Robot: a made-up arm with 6 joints.
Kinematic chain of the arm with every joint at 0, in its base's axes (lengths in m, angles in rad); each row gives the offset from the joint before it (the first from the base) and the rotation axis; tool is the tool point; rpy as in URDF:
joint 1: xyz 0 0 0.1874 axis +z
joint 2: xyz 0 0 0 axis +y
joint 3: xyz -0.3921 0 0.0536 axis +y
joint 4: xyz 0.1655 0 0.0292 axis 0.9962 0 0.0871
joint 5: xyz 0 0 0 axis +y
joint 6: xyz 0.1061 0 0.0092 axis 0.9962 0 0.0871
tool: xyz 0 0 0 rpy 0 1.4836 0
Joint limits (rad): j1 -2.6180..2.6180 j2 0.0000..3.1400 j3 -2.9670..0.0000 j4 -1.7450..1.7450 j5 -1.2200..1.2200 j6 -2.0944..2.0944
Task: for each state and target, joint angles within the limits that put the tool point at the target. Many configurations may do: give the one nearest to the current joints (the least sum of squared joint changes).
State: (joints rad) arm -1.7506 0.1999 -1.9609 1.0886 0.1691 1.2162
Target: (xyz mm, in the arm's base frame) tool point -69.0 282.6 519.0
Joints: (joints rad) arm -1.2652 0.0633 -1.1693 1.0104 0.2141 1.2162
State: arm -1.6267 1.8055 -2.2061 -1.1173 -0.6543 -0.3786
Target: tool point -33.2 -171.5 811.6
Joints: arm -2.0061 1.5328 -2.3491 -1.0343 -0.4800 -0.3786
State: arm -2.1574 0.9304 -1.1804 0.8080 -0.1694 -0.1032
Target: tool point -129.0 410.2 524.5
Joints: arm -1.3432 0.0477 -1.5118 0.8331 -0.4345 -0.1032
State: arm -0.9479 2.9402 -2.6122 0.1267 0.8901 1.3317
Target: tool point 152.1 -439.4 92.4
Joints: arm -1.2479 2.7261 -1.8567 0.0480 1.2200 1.3317
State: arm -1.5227 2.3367 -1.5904 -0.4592 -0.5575 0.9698
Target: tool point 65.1 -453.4 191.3
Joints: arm -1.4722 2.3687 -1.0619 -0.5024 -0.4043 0.9698
